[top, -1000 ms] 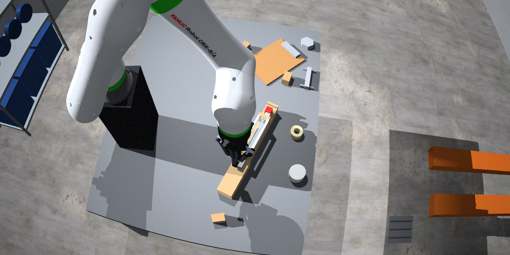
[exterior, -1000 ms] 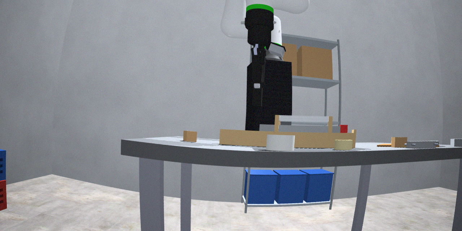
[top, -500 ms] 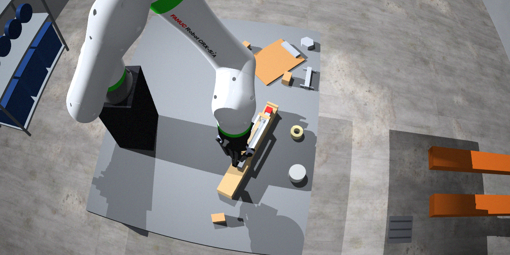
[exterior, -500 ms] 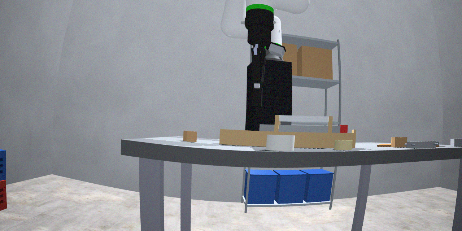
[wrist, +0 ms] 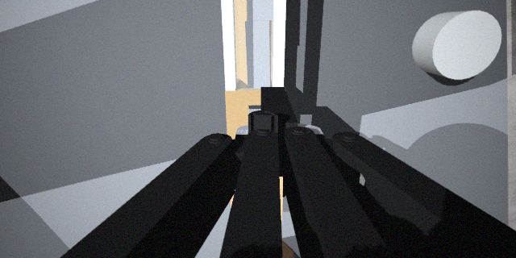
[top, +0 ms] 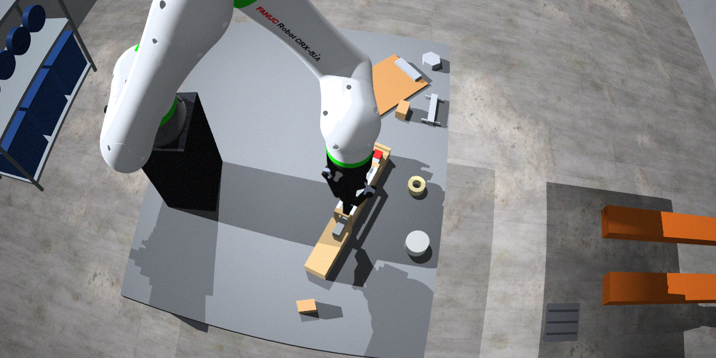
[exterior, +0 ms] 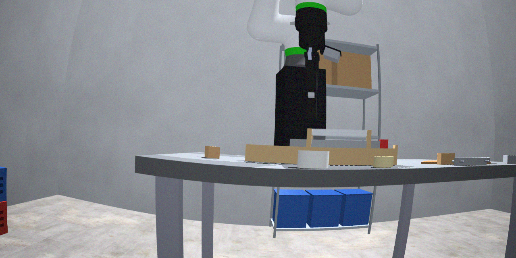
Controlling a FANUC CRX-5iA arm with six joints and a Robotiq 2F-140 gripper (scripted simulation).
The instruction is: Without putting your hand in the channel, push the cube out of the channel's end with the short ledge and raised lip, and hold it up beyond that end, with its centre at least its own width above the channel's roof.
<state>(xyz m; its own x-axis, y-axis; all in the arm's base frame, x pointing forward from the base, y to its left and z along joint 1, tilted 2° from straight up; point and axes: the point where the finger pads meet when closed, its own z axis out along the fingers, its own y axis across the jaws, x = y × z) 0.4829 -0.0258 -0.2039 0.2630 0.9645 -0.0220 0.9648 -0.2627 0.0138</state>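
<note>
My hand is 4 cm short of the red cube, 20 cm to the right of it and 10 cm above it. From my hand the other things lie so: tan block 6 cm behind, 26 cm to the right, 14 cm below; white disc 19 cm ahead, 2 cm to the right, 14 cm below; wooden channel 1 cm ahead, 8 cm to the left, 10 cm below.
</note>
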